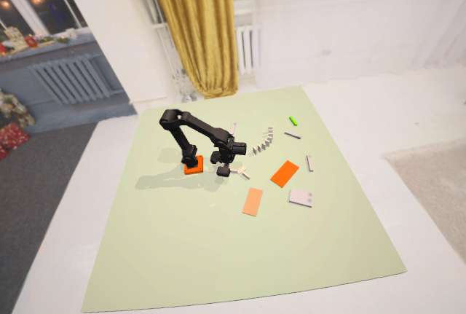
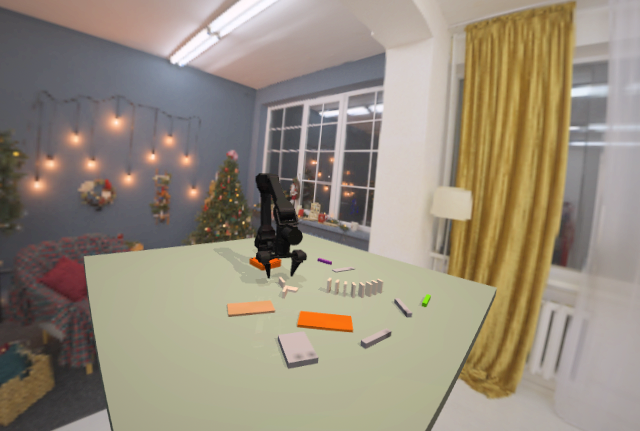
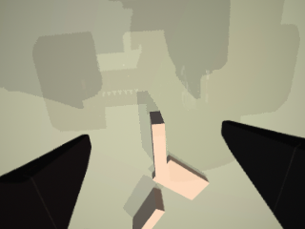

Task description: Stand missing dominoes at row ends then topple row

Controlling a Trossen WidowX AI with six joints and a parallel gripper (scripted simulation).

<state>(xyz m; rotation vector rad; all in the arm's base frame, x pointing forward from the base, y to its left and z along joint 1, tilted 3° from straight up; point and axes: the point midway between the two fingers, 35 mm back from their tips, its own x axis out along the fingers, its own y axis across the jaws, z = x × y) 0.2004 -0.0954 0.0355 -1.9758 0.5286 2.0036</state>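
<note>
Right now my gripper tip is 35 cm to the right of the purple stick, 3 cm past it and 2 cm above it. Round my gripper tip: pale grey block 31 cm ahead, 25 cm to the right, 2 cm below; orange plate 28 cm ahead, 10 cm to the right, 2 cm below; peach plate 20 cm to the right, 8 cm ahead, 2 cm below.
</note>
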